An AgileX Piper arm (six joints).
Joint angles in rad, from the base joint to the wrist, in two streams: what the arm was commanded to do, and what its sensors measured. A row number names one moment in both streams.
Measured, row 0: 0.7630 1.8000 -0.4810 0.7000 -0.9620 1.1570
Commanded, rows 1 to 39: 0.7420 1.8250 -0.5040 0.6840 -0.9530 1.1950; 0.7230 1.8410 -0.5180 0.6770 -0.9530 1.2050; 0.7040 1.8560 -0.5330 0.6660 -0.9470 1.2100; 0.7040 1.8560 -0.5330 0.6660 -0.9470 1.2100; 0.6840 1.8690 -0.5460 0.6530 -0.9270 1.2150; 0.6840 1.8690 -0.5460 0.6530 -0.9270 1.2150; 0.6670 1.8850 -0.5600 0.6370 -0.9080 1.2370; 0.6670 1.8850 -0.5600 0.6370 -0.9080 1.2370; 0.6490 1.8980 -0.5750 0.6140 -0.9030 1.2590; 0.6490 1.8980 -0.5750 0.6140 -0.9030 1.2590; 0.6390 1.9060 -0.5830 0.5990 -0.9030 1.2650; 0.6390 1.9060 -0.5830 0.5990 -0.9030 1.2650; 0.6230 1.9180 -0.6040 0.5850 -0.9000 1.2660; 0.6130 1.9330 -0.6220 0.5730 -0.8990 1.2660; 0.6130 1.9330 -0.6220 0.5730 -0.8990 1.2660; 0.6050 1.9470 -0.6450 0.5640 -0.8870 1.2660; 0.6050 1.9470 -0.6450 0.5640 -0.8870 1.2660; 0.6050 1.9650 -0.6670 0.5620 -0.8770 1.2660; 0.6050 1.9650 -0.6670 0.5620 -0.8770 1.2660; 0.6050 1.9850 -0.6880 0.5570 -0.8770 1.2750; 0.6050 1.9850 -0.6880 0.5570 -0.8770 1.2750; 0.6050 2.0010 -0.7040 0.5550 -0.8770 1.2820; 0.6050 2.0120 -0.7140 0.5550 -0.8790 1.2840; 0.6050 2.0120 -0.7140 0.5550 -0.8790 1.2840; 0.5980 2.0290 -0.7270 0.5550 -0.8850 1.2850; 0.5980 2.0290 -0.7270 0.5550 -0.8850 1.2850; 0.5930 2.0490 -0.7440 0.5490 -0.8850 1.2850; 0.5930 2.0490 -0.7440 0.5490 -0.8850 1.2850; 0.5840 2.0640 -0.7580 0.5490 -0.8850 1.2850; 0.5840 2.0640 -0.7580 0.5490 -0.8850 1.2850; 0.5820 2.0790 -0.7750 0.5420 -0.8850 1.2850; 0.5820 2.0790 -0.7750 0.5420 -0.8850 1.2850; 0.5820 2.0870 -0.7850 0.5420 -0.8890 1.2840; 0.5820 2.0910 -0.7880 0.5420 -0.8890 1.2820; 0.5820 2.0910 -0.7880 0.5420 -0.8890 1.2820; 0.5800 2.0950 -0.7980 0.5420 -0.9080 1.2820; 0.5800 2.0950 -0.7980 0.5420 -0.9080 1.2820; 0.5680 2.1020 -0.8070 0.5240 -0.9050 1.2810; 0.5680 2.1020 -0.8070 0.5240 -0.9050 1.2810
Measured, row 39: 0.5820 2.0950 -0.7890 0.5490 -0.8920 1.2830
